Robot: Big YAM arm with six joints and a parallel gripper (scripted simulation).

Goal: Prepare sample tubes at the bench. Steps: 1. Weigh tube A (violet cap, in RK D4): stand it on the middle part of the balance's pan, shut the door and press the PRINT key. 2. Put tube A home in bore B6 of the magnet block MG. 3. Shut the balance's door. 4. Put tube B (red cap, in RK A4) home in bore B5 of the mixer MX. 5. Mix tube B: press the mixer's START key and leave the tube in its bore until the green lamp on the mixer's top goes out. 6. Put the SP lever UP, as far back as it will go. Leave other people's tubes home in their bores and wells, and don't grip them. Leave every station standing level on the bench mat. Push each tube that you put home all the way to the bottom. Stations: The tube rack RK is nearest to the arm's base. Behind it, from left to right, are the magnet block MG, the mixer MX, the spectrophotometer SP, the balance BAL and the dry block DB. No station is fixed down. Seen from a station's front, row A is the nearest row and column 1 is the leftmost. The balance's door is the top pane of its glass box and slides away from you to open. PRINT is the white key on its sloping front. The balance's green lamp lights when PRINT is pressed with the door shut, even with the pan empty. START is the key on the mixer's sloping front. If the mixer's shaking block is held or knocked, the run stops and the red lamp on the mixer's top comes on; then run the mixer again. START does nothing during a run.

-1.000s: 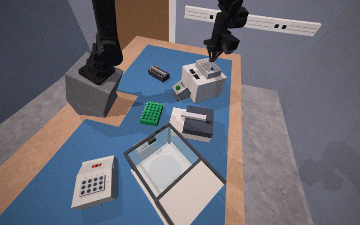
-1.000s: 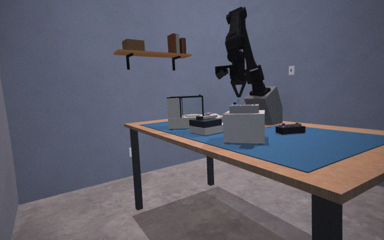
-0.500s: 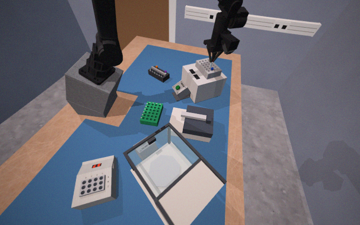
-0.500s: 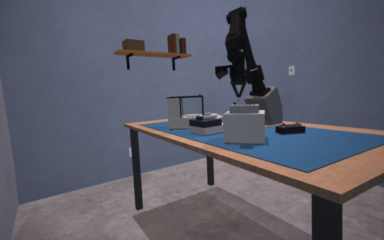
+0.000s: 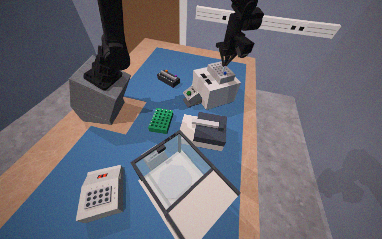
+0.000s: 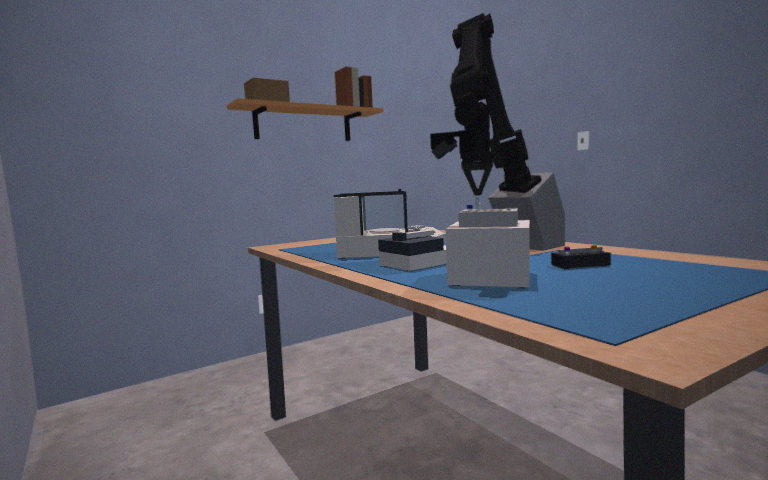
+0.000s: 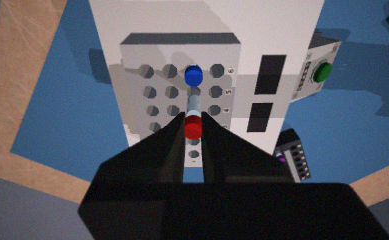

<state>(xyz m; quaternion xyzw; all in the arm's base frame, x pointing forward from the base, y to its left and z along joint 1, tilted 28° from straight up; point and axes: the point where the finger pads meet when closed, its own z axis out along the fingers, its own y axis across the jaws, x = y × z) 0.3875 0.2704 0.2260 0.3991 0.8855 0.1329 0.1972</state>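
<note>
The blue-capped tube is 1 cm ahead of my hand, 1 cm to the right of it and 6 cm below it. The rest, counted from my hand: SP lever: 1 cm behind, 27 cm to the right, 12 cm below; grey shaking block: 1 cm behind, 2 cm to the left, 6 cm below; green start key: 14 cm behind, 10 cm to the right, 14 cm below.
</note>
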